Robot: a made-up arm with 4 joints.
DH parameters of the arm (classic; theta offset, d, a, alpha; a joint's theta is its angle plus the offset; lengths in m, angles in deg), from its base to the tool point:
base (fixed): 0 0.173 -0.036 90
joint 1: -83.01 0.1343 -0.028 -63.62
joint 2: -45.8 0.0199 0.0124 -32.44
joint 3: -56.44 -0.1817 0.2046 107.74
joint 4: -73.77 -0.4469 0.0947 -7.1
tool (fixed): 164.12 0.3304 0 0
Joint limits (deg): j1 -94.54..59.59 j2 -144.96..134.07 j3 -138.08..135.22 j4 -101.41..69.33
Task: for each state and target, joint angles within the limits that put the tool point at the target. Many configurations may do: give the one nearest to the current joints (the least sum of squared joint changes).
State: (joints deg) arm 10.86 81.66 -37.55 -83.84
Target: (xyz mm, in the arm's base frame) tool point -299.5 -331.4 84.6
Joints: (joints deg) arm -37.11 57.33 -27.18 -31.59
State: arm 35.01 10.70 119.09 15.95
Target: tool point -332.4 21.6 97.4
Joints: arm -11.99 -5.94 104.53 -15.83
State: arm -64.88 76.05 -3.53 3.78
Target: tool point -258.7 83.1 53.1
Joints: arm -51.24 108.03 13.77 -34.20
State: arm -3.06 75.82 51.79 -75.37
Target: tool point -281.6 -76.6 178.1
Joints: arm -42.29 42.73 41.65 -89.85
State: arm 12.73 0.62 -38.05 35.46
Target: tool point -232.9 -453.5 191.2
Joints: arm 48.54 -6.87 -23.87 54.39
